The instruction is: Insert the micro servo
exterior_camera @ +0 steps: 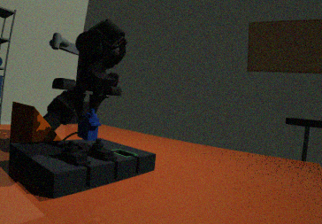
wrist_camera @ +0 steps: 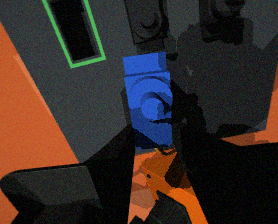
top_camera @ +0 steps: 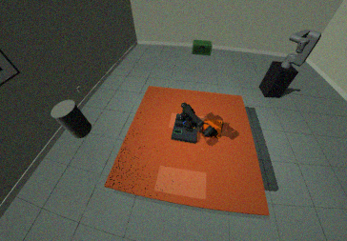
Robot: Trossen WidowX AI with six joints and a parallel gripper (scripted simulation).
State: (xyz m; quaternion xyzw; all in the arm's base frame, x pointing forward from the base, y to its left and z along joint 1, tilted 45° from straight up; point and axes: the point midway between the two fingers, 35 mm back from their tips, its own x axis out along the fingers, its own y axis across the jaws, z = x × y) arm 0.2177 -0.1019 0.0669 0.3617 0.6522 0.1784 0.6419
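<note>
My gripper tip is 10 cm above the dark deck, 2 cm past it and 1 cm to the left of it.
</note>
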